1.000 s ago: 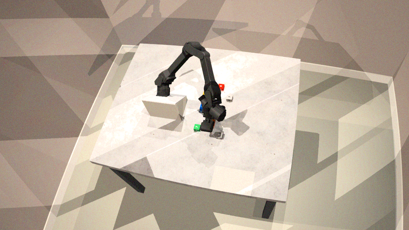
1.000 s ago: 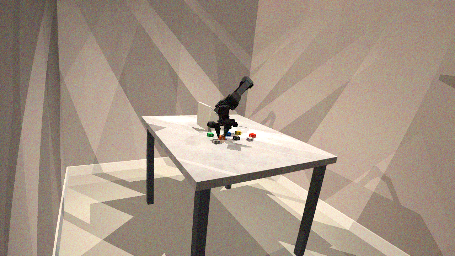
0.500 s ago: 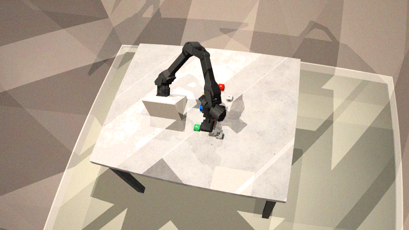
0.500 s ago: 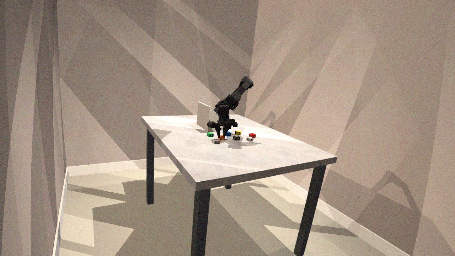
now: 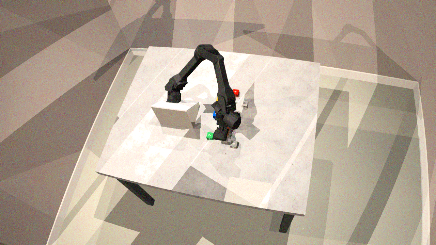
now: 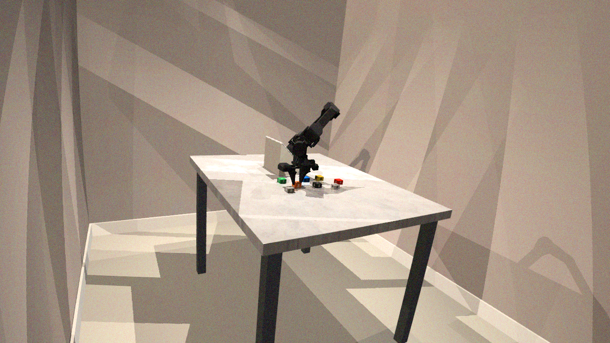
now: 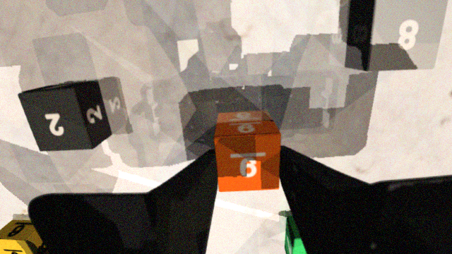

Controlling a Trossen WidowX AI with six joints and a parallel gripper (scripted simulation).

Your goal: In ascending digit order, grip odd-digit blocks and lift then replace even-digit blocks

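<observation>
Right now the orange block is right at my gripper tip. The rest, counted from my gripper tip: grey 8 block 7 cm to the right, 5 cm ahead; dark grey 2 block 9 cm to the left, 4 cm ahead; green 7 block 7 cm behind, 4 cm to the right.
</observation>
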